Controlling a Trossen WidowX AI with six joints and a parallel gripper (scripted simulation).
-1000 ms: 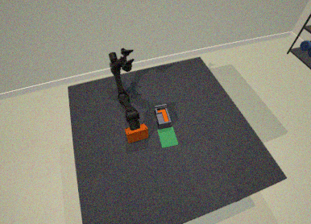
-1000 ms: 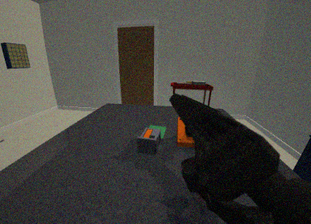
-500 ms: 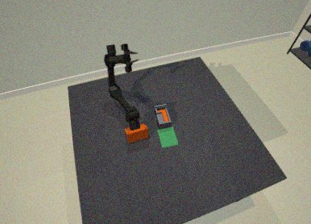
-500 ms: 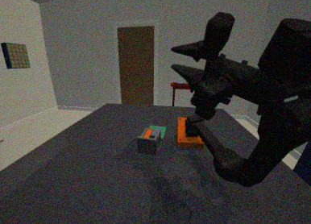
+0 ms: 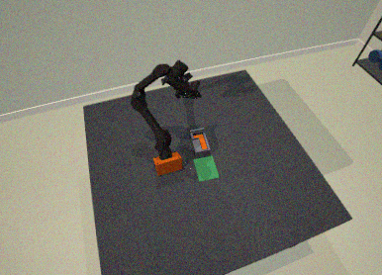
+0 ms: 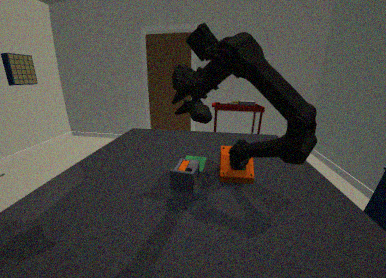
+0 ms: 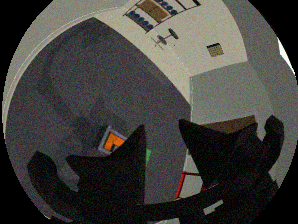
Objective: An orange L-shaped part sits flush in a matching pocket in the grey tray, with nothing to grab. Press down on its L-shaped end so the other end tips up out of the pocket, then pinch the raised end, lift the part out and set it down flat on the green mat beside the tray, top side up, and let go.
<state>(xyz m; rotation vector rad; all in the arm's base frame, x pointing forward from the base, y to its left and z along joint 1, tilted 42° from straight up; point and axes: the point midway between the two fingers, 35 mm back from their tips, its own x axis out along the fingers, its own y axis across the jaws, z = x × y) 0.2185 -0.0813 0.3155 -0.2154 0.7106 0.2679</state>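
The orange L-shaped part lies 28 cm below my gripper tip, 9 cm to the right of it and 2 cm behind it. Round my gripper tip: grey tray (35 cm below, 10 cm to the right, 2 cm behind); green mat (35 cm below, 25 cm to the right, 5 cm behind).
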